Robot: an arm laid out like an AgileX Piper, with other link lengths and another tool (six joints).
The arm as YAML. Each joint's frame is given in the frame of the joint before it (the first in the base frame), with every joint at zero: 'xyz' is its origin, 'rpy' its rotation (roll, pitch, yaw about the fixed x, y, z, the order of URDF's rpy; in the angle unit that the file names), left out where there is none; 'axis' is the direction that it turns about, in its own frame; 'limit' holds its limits. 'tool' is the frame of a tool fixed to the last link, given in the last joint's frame.
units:
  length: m
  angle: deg
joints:
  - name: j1
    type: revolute
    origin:
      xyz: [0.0, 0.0, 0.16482]
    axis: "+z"
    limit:
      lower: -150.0
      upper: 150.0
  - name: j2
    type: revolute
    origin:
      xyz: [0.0, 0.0, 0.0]
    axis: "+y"
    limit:
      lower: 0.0
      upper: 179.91
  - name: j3
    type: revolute
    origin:
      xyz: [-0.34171, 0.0, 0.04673]
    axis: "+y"
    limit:
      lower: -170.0
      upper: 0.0
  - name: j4
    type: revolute
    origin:
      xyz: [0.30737, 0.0, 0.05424]
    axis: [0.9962, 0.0, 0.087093]
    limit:
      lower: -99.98
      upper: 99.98
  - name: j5
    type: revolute
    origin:
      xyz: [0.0, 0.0, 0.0]
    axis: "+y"
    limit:
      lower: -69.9
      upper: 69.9
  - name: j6
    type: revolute
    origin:
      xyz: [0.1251, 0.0, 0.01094]
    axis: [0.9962, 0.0, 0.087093]
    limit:
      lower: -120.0
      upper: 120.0
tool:
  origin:
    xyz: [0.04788, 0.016, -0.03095]
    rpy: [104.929, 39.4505, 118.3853]
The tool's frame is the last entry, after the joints.
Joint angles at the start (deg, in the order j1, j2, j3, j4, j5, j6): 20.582 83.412 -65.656 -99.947 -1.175 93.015
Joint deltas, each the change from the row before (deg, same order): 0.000 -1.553 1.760 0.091 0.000 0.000; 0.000 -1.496 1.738 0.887 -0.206 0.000; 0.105 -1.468 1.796 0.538 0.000 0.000; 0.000 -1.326 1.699 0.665 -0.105 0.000; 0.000 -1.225 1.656 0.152 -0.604 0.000; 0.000 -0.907 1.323 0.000 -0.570 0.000; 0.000 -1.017 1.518 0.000 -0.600 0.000; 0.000 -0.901 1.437 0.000 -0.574 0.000; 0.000 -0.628 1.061 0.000 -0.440 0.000
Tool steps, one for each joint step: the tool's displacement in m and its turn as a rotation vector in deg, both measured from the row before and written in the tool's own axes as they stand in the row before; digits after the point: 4 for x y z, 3 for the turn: 0.0065 -0.0023 -0.0071 0.083 0.154 0.144; 0.0073 -0.0017 -0.0063 -0.359 0.328 0.817; 0.0078 -0.0024 -0.0058 -0.094 0.302 0.531; 0.0074 -0.0030 -0.0050 -0.122 0.343 0.686; 0.0084 -0.0028 -0.0041 -0.143 0.781 0.116; 0.0071 -0.0026 -0.0026 -0.068 0.746 -0.013; 0.0082 -0.0032 -0.0027 -0.035 0.830 0.012; 0.0080 -0.0034 -0.0021 -0.001 0.835 0.036; 0.0060 -0.0027 -0.0012 0.010 0.656 0.038
